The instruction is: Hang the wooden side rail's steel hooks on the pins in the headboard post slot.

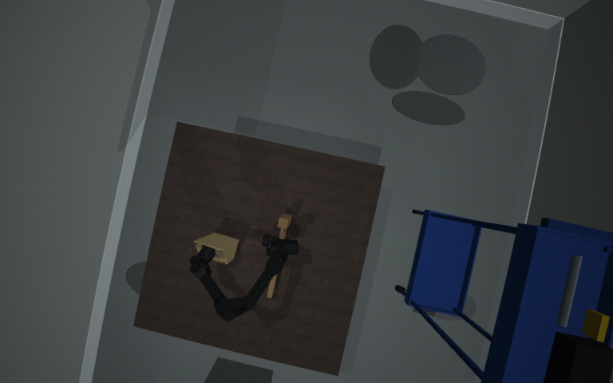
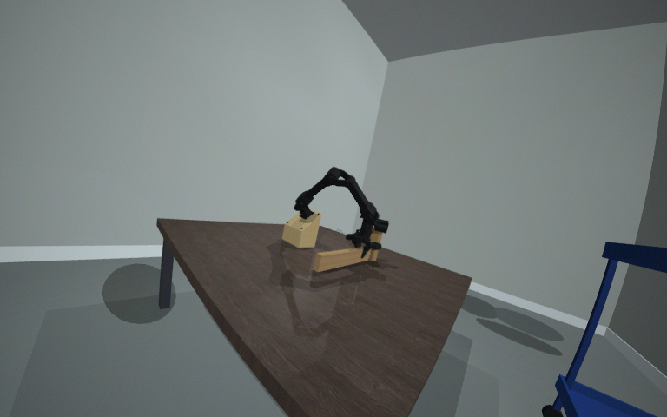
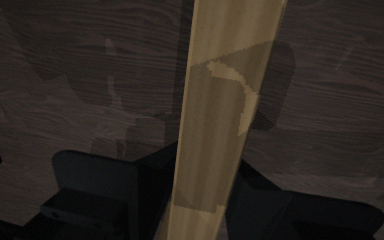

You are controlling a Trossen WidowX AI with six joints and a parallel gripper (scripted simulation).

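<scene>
Now: gripper tip 2 cm past the headboard post, 12 cm to the right of it and 6 cm below it.
</scene>
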